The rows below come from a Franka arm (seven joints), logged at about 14 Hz.
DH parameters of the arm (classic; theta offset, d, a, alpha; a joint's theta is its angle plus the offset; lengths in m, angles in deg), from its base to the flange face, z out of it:
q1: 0 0.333 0 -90
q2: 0 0 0 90
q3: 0 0.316 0.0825 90
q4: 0 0 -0.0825 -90
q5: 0 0.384 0 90
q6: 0 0 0.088 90
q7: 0 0.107 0 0
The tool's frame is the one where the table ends.
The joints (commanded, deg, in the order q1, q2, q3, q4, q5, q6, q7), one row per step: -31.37, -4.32, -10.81, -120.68, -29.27, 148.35, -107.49; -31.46, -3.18, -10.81, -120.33, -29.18, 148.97, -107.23; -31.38, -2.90, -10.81, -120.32, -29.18, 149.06, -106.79; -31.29, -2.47, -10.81, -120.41, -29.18, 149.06, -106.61; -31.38, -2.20, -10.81, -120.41, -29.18, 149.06, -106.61; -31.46, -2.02, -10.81, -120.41, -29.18, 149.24, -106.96; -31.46, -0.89, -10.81, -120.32, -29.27, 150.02, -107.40; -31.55, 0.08, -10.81, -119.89, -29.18, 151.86, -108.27
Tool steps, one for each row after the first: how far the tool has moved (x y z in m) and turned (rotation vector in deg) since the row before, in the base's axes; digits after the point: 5 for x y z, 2 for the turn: 0.00376, -0.00288, -0.00682, 0.22, 0.02, -0.08; 0.00137, 0.00019, -0.00250, 0.21, -0.08, -0.23; 0.00149, 0.00020, -0.00505, 0.33, 0.34, -0.05; 0.00005, -0.00108, -0.00268, 0.14, 0.23, -0.09; 0.00013, -0.00080, -0.00142, -0.06, 0.20, 0.28; 0.00380, -0.00143, -0.00891, 0.04, 0.56, 0.73; 0.00478, -0.00212, -0.00223, -0.69, -0.56, 1.34
